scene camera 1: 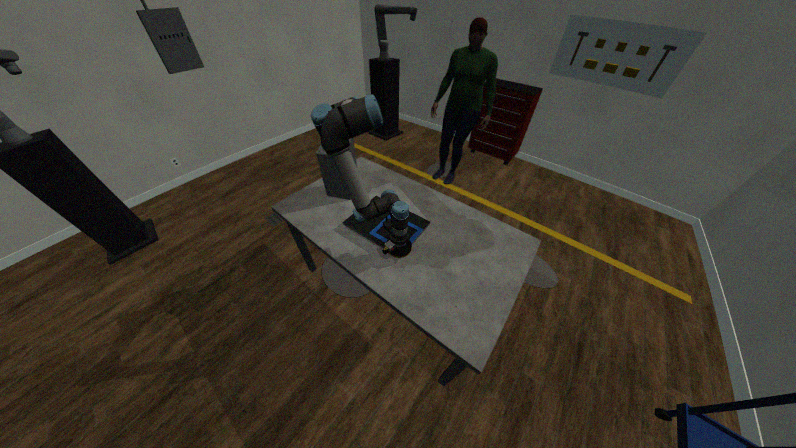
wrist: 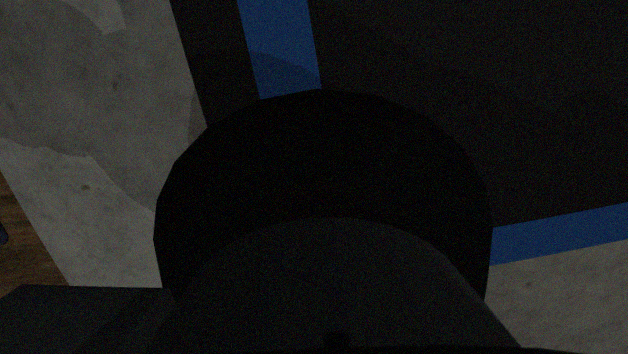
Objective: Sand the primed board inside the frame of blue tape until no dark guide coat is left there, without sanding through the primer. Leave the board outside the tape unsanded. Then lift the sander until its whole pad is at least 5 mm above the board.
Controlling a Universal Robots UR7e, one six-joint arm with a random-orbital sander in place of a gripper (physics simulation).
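Places are measured from the arm's base along level axes (x up, y right, z ahead), in centimetres.
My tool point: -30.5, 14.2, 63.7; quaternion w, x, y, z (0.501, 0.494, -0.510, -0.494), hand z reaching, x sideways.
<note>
Behind a point stands the place of what it marks, as x, y, z.
The dark board [scene camera 1: 359,224] {-30.5, 16.7, 36.7} [wrist: 217,95] {-30.5, 18.0, 57.1} lies on the table, with a frame of blue tape [scene camera 1: 378,235] {-30.4, 15.3, 50.4} [wrist: 282,50] {-30.4, 15.2, 55.7} on it. My sander [scene camera 1: 401,248] [wrist: 325,160] is a round black pad under a dark body, at the near corner of the frame. In the wrist view it hides that corner and overlaps both tape strips, the surface inside and the board's edge. The surface inside the tape looks evenly dark in the dim light; I cannot tell guide coat from primer. The pad's underside and any gap below it are hidden. There are no fingers to see.
The grey table [scene camera 1: 445,300] {-34.8, 19.8, 97.1} [wrist: 100,100] {-34.8, 27.7, 56.3} holds the board and the arm's base. A person in a green top [scene camera 1: 467,77] stands behind the table, near the yellow floor line [scene camera 1: 518,215]. A red tool cabinet [scene camera 1: 506,119] stands behind the person.
</note>
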